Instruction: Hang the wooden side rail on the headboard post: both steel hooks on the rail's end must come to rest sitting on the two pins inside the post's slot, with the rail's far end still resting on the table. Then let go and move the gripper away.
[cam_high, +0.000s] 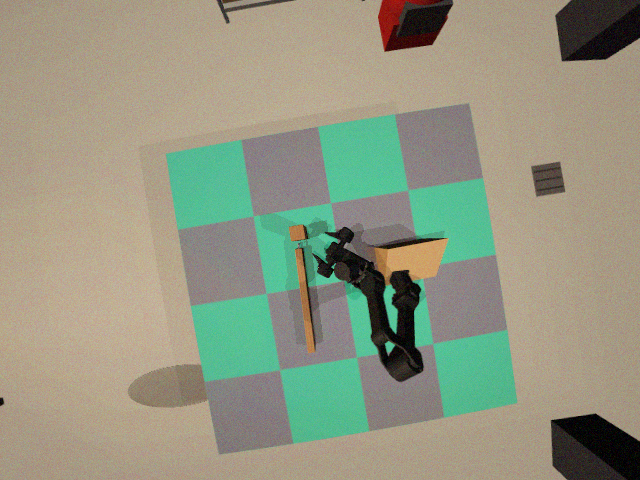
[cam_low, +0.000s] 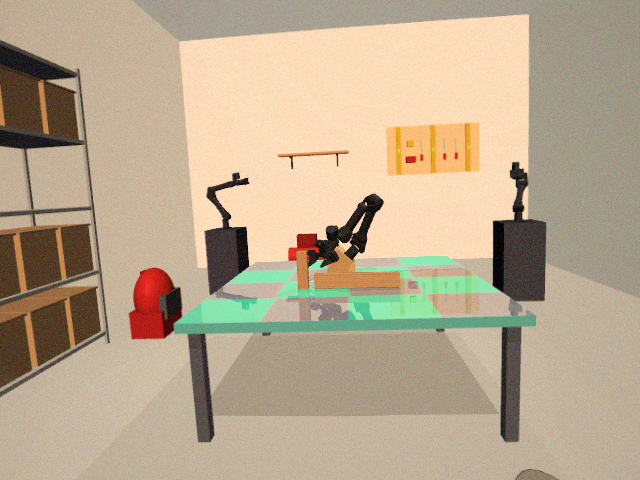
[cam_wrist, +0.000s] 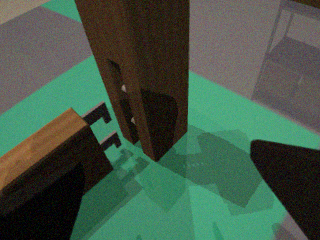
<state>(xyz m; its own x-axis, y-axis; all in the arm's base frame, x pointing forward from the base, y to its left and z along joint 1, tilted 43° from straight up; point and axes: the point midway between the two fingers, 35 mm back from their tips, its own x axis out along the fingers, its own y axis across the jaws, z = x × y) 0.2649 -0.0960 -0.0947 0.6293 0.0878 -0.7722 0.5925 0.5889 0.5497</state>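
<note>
The headboard post lies 70 mm ahead of my gripper tip and 40 mm to the right of it.
</note>
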